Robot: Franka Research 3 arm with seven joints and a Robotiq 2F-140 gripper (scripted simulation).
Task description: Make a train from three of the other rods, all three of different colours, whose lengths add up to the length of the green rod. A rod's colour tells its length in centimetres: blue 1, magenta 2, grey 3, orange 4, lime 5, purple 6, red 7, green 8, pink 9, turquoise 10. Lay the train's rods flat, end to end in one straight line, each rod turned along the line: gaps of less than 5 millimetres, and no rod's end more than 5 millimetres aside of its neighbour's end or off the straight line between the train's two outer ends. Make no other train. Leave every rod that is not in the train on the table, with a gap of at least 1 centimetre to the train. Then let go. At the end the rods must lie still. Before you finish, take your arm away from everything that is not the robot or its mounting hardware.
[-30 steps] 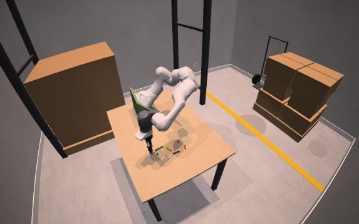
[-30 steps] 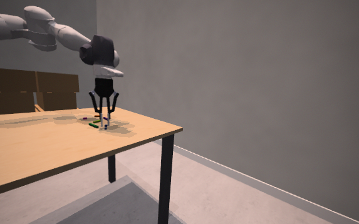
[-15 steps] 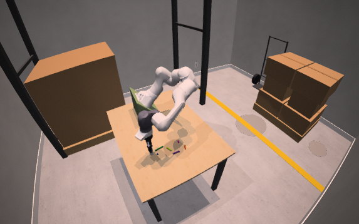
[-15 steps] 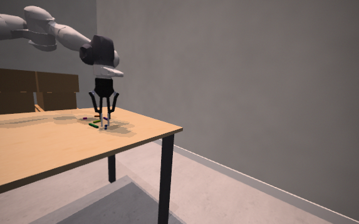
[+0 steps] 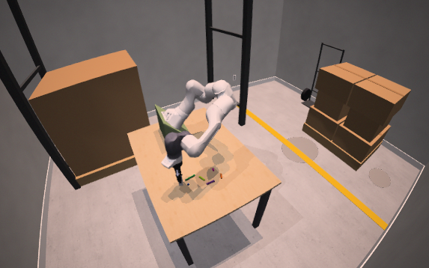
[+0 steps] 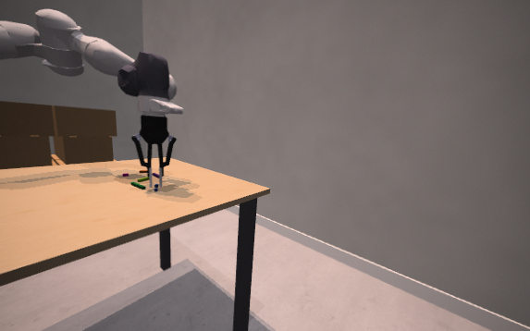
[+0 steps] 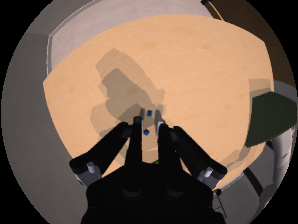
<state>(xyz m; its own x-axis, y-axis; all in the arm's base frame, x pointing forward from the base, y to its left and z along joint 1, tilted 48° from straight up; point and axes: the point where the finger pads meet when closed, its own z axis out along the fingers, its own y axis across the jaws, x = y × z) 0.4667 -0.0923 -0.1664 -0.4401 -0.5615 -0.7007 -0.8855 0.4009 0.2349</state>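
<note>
Now: hand 50 mm above the blue rod, 40 mm to the right of it and 20 mm short of it. From my hand the other things lie so: lime rod (150 mm to the left, 50 mm below, 30 mm ahead); purple rod (180 mm to the left, 100 mm ahead, 50 mm below); green rod (80 mm to the left, 50 mm below, 20 mm behind).
</note>
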